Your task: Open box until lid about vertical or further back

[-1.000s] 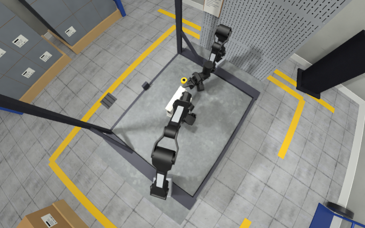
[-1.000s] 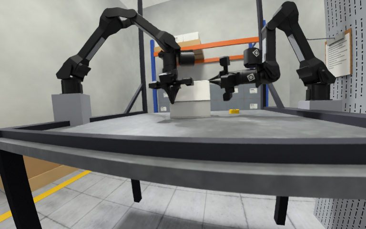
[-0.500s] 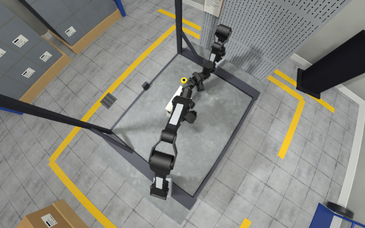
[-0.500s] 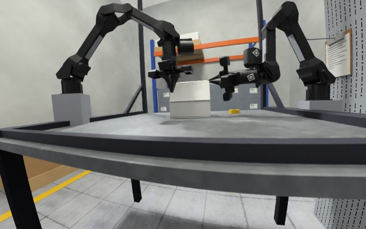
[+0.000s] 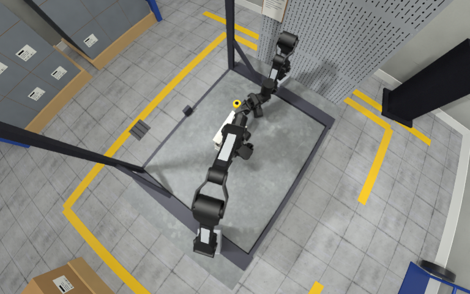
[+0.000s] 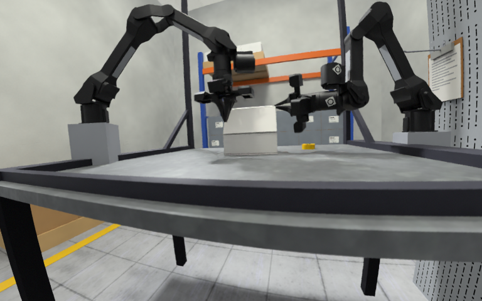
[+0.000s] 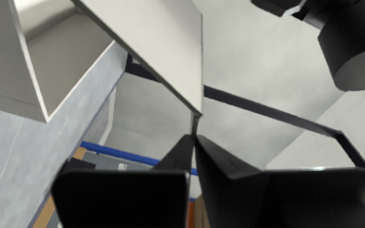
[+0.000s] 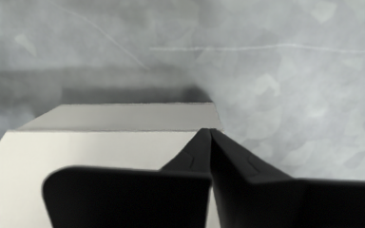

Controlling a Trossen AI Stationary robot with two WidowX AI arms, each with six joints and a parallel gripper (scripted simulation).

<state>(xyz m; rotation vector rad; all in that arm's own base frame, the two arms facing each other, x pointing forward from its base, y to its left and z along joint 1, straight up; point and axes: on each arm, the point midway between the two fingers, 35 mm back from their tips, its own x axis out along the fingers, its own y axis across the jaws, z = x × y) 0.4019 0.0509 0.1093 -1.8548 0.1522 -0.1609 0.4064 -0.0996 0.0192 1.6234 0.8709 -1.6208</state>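
My right gripper is now 60 mm past the white box, 80 mm to the right of it and 40 mm above it. The rest, counted from my right hand: small yellow ring: 120 mm behind, 310 mm to the left, 130 mm below.
My left hand is 12 cm to the left of the white box and 6 cm above it. From my left hand the other things lie so: small yellow ring (15 cm below, 11 cm to the left, 6 cm behind).
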